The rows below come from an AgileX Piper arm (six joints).
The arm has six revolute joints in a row. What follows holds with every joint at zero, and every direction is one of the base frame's. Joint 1 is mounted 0.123 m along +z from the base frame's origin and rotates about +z. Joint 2 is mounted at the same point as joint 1 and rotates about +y. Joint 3 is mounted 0.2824 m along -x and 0.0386 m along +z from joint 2 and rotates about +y. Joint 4 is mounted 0.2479 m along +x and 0.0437 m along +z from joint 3 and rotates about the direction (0.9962, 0, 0.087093). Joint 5 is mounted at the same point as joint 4 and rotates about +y. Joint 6 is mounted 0.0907 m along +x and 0.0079 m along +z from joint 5 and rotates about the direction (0.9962, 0, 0.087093). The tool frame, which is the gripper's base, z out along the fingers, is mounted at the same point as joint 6; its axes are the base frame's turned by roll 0, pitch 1.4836 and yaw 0 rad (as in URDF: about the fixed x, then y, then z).
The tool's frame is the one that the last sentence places.
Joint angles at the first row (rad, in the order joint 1, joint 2, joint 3, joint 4, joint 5, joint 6):
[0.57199, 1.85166, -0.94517, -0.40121, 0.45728, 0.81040]
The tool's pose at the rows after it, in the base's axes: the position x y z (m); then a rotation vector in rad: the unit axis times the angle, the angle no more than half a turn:
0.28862, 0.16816, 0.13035, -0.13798, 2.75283, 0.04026
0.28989, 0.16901, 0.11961, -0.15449, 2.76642, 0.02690
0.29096, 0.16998, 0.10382, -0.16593, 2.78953, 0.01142
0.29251, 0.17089, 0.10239, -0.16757, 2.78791, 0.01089
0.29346, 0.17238, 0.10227, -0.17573, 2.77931, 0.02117
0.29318, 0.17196, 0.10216, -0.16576, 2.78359, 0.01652
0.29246, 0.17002, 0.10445, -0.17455, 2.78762, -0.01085
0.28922, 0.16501, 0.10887, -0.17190, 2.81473, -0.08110
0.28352, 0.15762, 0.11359, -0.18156, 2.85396, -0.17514
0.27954, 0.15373, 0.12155, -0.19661, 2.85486, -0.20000
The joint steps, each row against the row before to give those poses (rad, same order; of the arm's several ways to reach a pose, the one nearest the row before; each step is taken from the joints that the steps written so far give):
[-0.00001, 0.00229, 0.00000, -0.00145, -0.02878, 0.00194]
[-0.00001, 0.03366, 0.00000, -0.01462, -0.01593, 0.00617]
[0.00001, 0.04882, 0.00002, -0.01625, -0.02203, 0.01401]
[0.00001, 0.00824, -0.00626, -0.00541, -0.00262, 0.00406]
[0.00134, 0.00264, -0.00257, -0.00386, -0.01114, 0.00005]
[0.00002, -0.00001, -0.00003, 0.00004, 0.00581, 0.00652]
[-0.00001, -0.00783, 0.00001, -0.01148, 0.02397, 0.00000]
[0.00080, -0.01644, -0.00002, -0.00443, 0.07068, -0.00398]
[0.00002, -0.02090, 0.00606, -0.00002, 0.08922, -0.01969]
[-0.00002, -0.03222, 0.01097, 0.00003, 0.03266, -0.01800]

